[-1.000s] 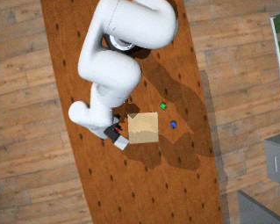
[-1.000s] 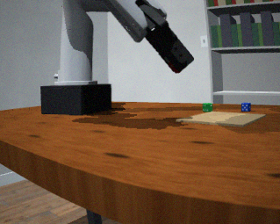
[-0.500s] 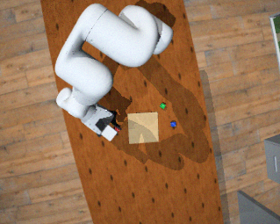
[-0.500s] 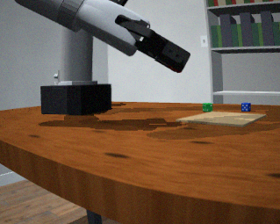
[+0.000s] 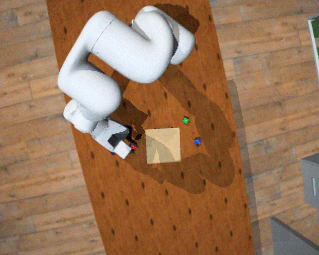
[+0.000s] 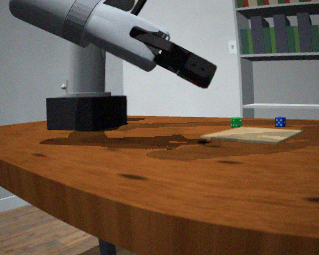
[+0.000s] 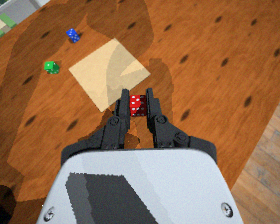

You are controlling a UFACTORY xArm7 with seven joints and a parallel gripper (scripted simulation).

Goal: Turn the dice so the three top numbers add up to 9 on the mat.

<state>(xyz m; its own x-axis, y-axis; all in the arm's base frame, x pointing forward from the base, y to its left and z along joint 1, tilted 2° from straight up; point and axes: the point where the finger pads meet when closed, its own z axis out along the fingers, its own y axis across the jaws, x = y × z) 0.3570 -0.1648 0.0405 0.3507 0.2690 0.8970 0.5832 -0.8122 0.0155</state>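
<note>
Now: hand 60 mm short of the tan mat, 130 mm to the right of it and 100 mm above it. Round my hand: red die: 10 mm ahead, 10 mm below; blue die: 90 mm ahead, 270 mm to the left, 90 mm below; green die: 10 mm behind, 240 mm to the left, 90 mm below.
</note>
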